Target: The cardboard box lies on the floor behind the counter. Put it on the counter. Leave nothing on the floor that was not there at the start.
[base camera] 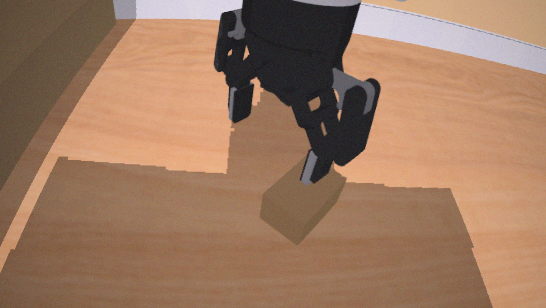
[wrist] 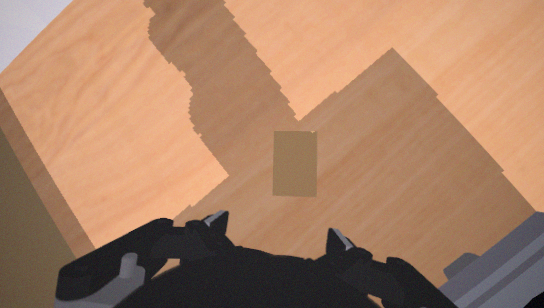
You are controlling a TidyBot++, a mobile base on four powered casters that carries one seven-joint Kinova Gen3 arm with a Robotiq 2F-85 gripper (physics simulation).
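Frame: origin at the arm's base, x left, y ahead, z down, level; centimetres.
Seen in the pictures: gripper, fingertip midpoint: (base camera: 272,146) (wrist: 276,230).
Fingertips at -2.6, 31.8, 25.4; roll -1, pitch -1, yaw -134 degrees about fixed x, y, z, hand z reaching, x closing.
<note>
Offsets run from my fingertips to a thing's top centre, as dx, dy, dz. "spot": to the spot under its first point.
The cardboard box @(-5.1, +3.3, +9.2) (base camera: 296,205) (wrist: 295,164) is a small brown block that lies on the floor in shadow. In the base camera view one fingertip of my gripper covers part of its far end. My gripper (base camera: 272,145) (wrist: 276,230) is open, with its fingers wide apart and no object between them. It points down and hangs above the floor. In the wrist view the box lies ahead of the fingertips, between their lines and apart from both.
A dark brown panel @(spot: +38.7, +20.8, +5.9) (base camera: 40,65) (wrist: 25,220) stands along the left side; I cannot tell if it is the counter. A pale wall base (base camera: 450,42) runs along the back. Part of the grey robot base (wrist: 505,265) shows at the lower right of the wrist view.
</note>
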